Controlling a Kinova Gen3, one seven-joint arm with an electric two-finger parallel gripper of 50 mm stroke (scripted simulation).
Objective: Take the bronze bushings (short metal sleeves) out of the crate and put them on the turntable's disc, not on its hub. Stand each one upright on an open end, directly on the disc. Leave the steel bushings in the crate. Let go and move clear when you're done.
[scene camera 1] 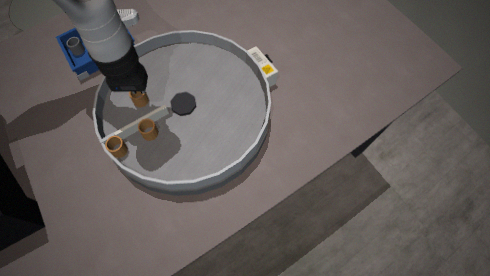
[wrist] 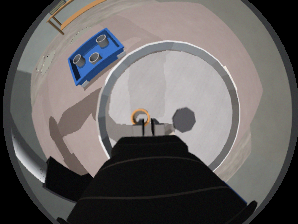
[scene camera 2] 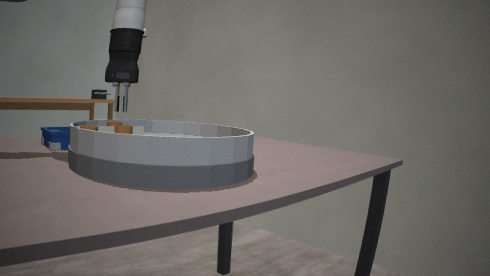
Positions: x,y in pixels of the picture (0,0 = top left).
Labels:
my gripper: scene camera 1; wrist 147,124; scene camera 2
same spot on my gripper: (scene camera 2: 125,45) = (scene camera 1: 116,75)

